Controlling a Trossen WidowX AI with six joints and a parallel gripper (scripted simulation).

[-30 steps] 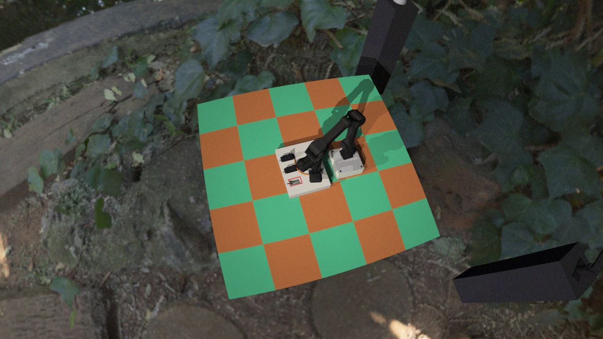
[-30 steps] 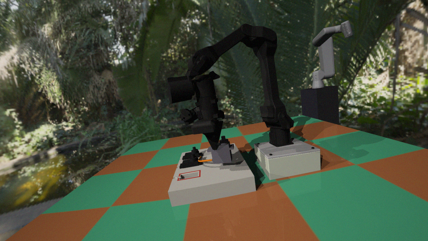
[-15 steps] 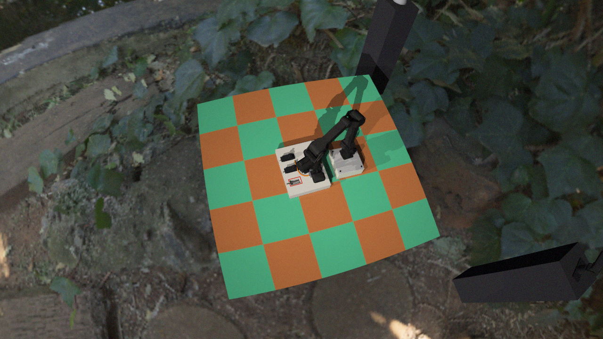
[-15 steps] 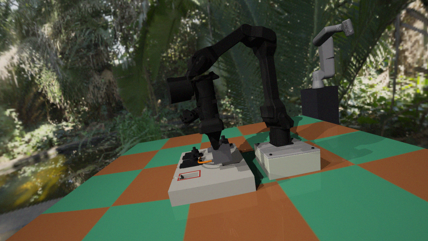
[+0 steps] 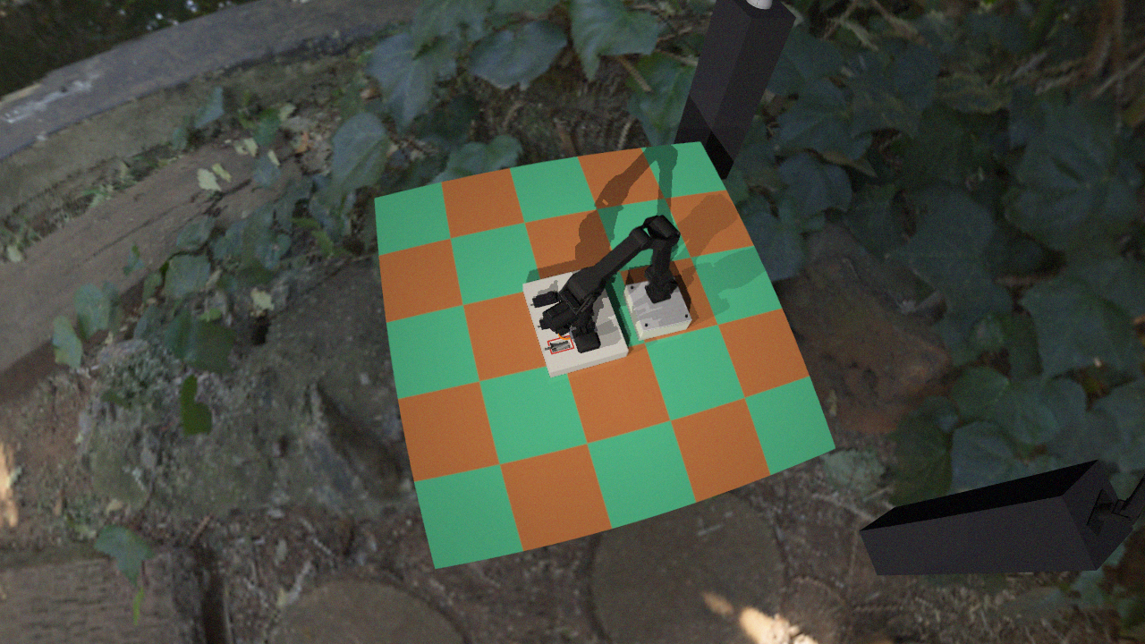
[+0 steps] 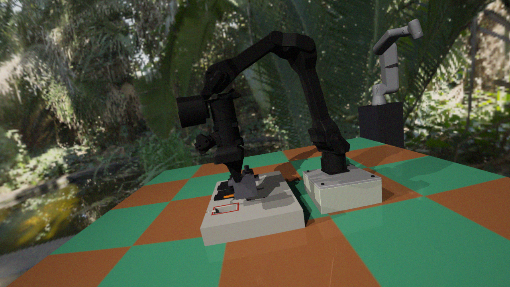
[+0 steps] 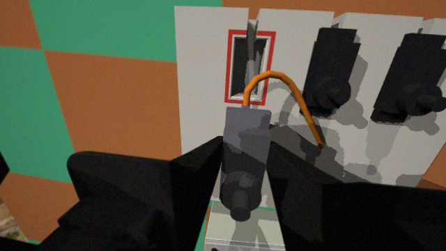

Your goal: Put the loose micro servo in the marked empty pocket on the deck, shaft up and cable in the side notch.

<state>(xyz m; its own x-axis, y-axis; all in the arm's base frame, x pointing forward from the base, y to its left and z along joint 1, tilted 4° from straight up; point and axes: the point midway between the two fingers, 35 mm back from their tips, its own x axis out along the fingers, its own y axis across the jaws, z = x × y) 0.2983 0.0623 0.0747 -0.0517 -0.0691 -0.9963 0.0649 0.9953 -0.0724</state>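
The pale deck block lies 10 cm below my gripper tip, 7 cm to the right of it and 7 cm behind it.
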